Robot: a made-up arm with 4 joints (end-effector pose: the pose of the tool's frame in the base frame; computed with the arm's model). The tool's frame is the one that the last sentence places.
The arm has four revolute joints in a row. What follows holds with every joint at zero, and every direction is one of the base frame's.
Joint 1 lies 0.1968 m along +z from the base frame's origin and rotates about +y.
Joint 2 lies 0.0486 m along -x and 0.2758 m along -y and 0.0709 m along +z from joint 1 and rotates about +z.
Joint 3 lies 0.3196 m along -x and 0.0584 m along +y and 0.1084 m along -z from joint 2 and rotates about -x.
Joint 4 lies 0.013 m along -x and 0.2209 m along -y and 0.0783 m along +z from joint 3 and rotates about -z.
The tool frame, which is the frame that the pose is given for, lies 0.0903 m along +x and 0.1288 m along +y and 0.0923 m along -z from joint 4; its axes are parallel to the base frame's.
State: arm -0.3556 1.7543 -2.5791 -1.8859
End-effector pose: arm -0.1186 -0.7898 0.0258 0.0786 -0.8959 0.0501 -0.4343
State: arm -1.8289 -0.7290 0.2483 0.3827
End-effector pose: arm 0.0808 -0.1988 -0.0394 0.5313 0.3404 -0.6548 -0.4162
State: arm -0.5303 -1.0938 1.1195 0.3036
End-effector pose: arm -0.1658 -0.0951 0.1794 0.6797 -0.3301 0.0272 -0.6544
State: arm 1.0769 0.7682 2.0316 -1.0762
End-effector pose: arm -0.1516 -0.4972 0.5640 0.2064 -0.5057 0.2752 0.7912
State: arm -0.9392 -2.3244 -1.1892 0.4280
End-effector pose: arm 0.1992 -0.1450 0.1748 0.0631 -0.6591 0.4783 0.5769
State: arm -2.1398 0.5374 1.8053 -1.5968
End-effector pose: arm 0.1808 -0.4480 -0.2642 0.4915 -0.8012 -0.0718 -0.3336
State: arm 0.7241 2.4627 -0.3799 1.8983
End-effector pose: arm 0.1065 -0.2244 -0.1370 0.8272 -0.0043 0.4788 0.2940
